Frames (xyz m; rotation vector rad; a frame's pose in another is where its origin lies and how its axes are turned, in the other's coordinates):
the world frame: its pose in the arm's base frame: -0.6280 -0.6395 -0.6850 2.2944 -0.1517 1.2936
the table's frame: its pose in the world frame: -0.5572 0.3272 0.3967 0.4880 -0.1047 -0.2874
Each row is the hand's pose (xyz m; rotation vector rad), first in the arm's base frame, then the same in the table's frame.
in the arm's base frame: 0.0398 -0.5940 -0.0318 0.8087 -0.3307 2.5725
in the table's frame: 1.4977 -0.0172 -0.2481 -0.8305 1.5432 0.3824
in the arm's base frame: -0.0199 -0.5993 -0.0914 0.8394 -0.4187 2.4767
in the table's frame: 1.4177 -0.0442 -0.2515 -0.9172 1.4662 0.4246
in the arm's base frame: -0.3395 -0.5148 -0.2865 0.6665 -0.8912 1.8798
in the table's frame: 1.1149 -0.2542 -0.3590 -1.5685 1.1193 0.6415
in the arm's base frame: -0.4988 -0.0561 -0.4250 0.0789 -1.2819 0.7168
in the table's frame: 1.0946 -0.7566 -0.4056 -2.7398 0.2817 0.7987
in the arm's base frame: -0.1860 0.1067 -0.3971 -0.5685 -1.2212 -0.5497
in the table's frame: 1.3752 -0.8286 -0.2026 2.2633 0.7922 -0.3686
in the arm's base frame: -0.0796 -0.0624 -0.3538 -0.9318 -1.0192 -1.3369
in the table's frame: 1.4080 -0.6352 -0.1451 1.4619 1.1560 -0.1023
